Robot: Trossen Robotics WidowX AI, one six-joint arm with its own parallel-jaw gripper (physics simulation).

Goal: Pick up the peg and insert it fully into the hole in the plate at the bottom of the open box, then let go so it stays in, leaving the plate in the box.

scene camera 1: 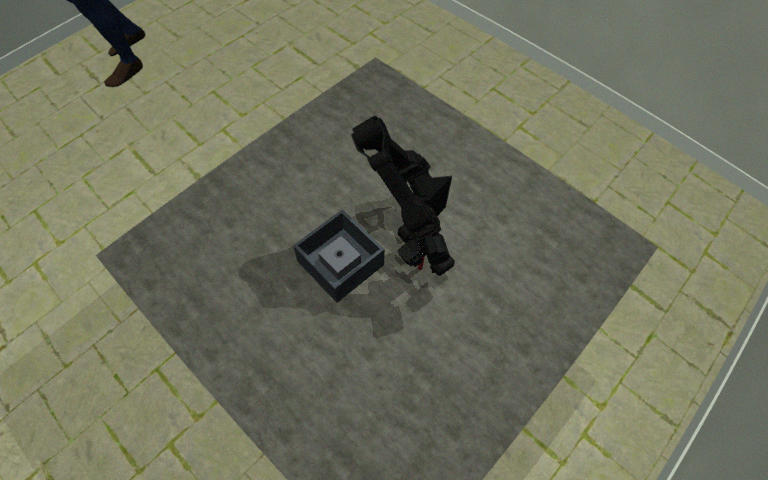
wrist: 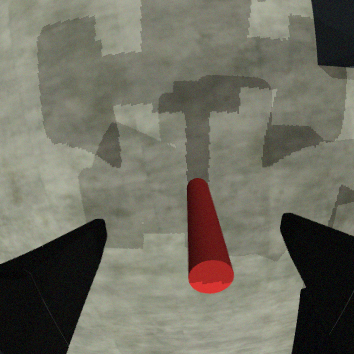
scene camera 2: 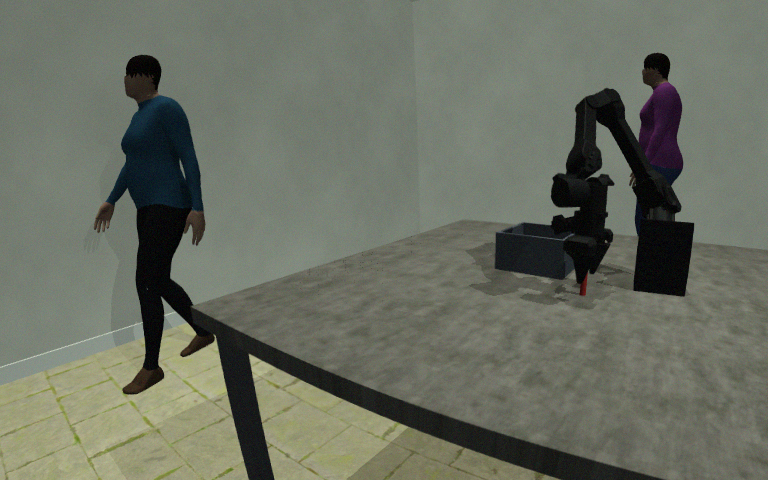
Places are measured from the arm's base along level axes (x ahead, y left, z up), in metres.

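Where they show: gripper, fingertip midpoint: (scene camera 1: 423, 261) (wrist: 194, 225) (scene camera 2: 585, 278); arm's base at its link origin: (scene camera 1: 426, 190) (scene camera 2: 660, 235).
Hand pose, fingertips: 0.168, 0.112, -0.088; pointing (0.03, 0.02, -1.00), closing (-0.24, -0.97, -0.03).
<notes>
Things, the pixels of their top centre, and the offset from my fingertips, as dx, dy, dz. Level surfaces: height alone.
- red peg at its top centre: (wrist: 210, 277) (scene camera 2: 585, 259) (scene camera 1: 422, 255) +0.004, -0.005, +0.041
- light grey plate at its top centre: (scene camera 1: 339, 253) +0.139, -0.210, +0.021
- open dark box at its top centre: (scene camera 2: 541, 230) (scene camera 1: 338, 247) +0.139, -0.210, +0.058
- grey table at its surface level: dz -0.039
The red peg (scene camera 1: 420, 264) (scene camera 2: 583, 286) (wrist: 207, 230) stands upright on the table, outside the box. My gripper (scene camera 2: 587, 276) (wrist: 194, 225) is open and points down, with a finger on each side of the peg and a visible gap to both in the wrist view. In the scene camera 2 view, a finger hides the peg's upper part, and the fingertips are above the table. The light grey plate (scene camera 1: 346, 262) lies in the open dark box (scene camera 1: 362, 278) (scene camera 2: 529, 254) (wrist: 335, 35), its round hole (scene camera 1: 339, 254) facing up.
The box walls rise beside the gripper; a box corner shows at the wrist view's upper right. The arm's black base (scene camera 2: 662, 257) stands on the grey table (scene camera 1: 453, 367) (scene camera 2: 424, 339). Two people (scene camera 2: 161, 152) (scene camera 2: 662, 124) are in the room beyond the table.
</notes>
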